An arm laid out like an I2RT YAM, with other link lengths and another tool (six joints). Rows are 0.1 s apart.
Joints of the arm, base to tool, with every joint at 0 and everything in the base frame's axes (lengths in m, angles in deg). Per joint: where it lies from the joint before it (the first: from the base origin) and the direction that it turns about. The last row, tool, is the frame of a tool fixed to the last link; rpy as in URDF.
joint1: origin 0.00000 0.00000 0.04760 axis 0 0 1
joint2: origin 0.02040 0.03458 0.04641 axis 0 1 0
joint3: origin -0.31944 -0.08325 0.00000 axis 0 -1 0
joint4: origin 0.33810 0.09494 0.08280 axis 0 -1 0
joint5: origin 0.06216 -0.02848 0.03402 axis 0 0 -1
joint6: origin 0.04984 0.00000 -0.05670 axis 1 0 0
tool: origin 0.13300 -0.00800 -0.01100 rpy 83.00 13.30 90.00
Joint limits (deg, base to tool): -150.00..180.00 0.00..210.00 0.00..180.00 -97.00..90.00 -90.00..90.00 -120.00..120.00
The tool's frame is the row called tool.
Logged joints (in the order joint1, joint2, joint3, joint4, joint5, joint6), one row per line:
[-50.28, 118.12, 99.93, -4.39, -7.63, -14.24]
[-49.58, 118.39, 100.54, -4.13, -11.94, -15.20]
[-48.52, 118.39, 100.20, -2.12, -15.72, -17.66]
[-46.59, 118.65, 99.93, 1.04, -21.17, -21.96]
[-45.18, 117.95, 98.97, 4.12, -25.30, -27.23]
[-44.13, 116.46, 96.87, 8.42, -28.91, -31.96]
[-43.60, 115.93, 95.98, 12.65, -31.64, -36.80]
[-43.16, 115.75, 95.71, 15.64, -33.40, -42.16]
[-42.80, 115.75, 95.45, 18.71, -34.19, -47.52]
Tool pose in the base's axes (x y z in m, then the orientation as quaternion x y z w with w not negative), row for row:
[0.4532, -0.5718, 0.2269, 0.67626, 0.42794, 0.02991, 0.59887]
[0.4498, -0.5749, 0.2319, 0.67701, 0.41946, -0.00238, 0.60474]
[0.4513, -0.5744, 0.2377, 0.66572, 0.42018, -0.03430, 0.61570]
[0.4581, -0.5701, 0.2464, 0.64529, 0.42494, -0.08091, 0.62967]
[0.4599, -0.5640, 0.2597, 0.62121, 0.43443, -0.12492, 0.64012]
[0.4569, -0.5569, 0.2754, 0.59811, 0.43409, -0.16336, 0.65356]
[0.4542, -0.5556, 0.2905, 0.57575, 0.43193, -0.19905, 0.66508]
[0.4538, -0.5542, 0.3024, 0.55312, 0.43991, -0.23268, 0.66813]
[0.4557, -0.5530, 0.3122, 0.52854, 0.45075, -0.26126, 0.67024]
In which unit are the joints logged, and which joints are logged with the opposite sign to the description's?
The joints are logged in degrees. Opposite sign: joint5.
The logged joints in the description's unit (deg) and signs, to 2 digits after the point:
[-50.28, 118.12, 99.93, -4.39, 7.63, -14.24]
[-49.58, 118.39, 100.54, -4.13, 11.94, -15.20]
[-48.52, 118.39, 100.20, -2.12, 15.72, -17.66]
[-46.59, 118.65, 99.93, 1.04, 21.17, -21.96]
[-45.18, 117.95, 98.97, 4.12, 25.30, -27.23]
[-44.13, 116.46, 96.87, 8.42, 28.91, -31.96]
[-43.60, 115.93, 95.98, 12.65, 31.64, -36.80]
[-43.16, 115.75, 95.71, 15.64, 33.40, -42.16]
[-42.80, 115.75, 95.45, 18.71, 34.19, -47.52]

